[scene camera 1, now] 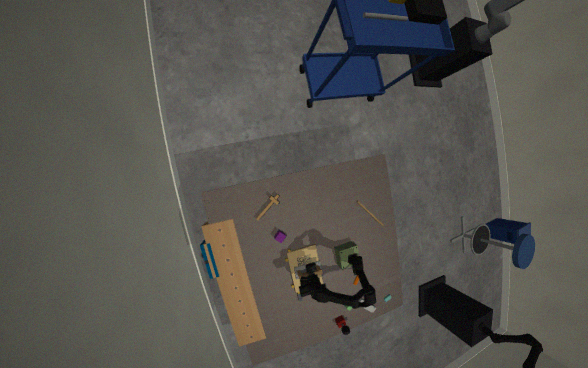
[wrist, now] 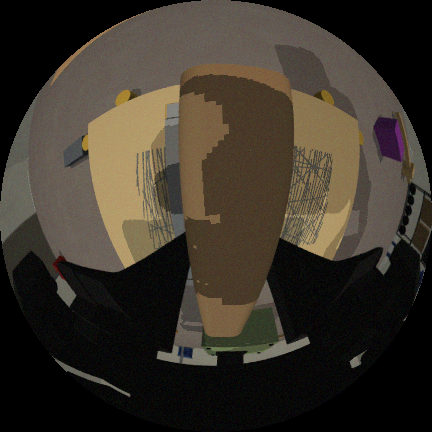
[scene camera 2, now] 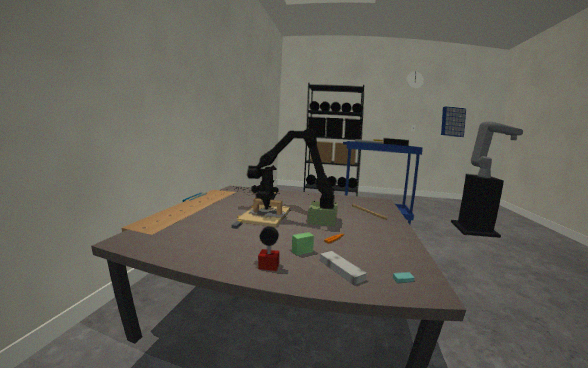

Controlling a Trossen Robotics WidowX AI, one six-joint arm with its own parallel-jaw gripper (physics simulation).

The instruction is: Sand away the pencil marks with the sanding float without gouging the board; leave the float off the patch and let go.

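Frame: origin at the arm's base, x ahead, y left, z up, level; centimetres.
Where they show: gripper, fingertip midpoint: (scene camera 1: 309, 271) (wrist: 223, 236) (scene camera 2: 268, 208); arm's base at its link origin: (scene camera 1: 352, 258) (wrist: 229, 352) (scene camera 2: 327, 206).
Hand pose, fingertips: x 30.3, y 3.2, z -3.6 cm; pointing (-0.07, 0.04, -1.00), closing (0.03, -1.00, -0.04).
Observation:
Each offset is from my fingertips to the top centre of the thing. "*": to the spot under its first point.
The sanding float, with a brown handle (scene camera 2: 278, 205) (wrist: 240, 150) and a flat grey base (wrist: 172, 135), sits on the pale wooden board {dx +1.9, dy -1.1, dz -2.7 cm} (scene camera 1: 295, 254) (scene camera 2: 250, 218) (wrist: 110, 125). Grey pencil marks {* dx +1.9, dy -7.5, dz -2.8 cm} (scene camera 1: 304, 260) (wrist: 315, 190) show on the board on both sides of the float in the wrist view; the handle hides the patch's middle. My gripper (scene camera 2: 266, 206) (wrist: 223, 236) is low over the float, partly open, with its black fingers on either side of the handle. No grip on the handle is clear; the handle hides part of the fingertips.
A dark grey block {dx +8.6, dy +19.3, dz -3.1 cm} (scene camera 2: 236, 224) (wrist: 75, 151) and yellow pegs {dx +12.2, dy +9.6, dz -3.1 cm} (wrist: 124, 97) stand by the board. The arm's green base block (scene camera 2: 322, 215) is beside it. A purple block {dx +15.5, dy -27.7, dz +0.5 cm} (scene camera 1: 280, 236) (wrist: 387, 137), a green block {dx -26.8, dy +34.2, dz +2.3 cm} (scene camera 2: 302, 244) and a white bar {dx -42.5, dy +43.8, dz -1.7 cm} (scene camera 2: 342, 267) are on the table.

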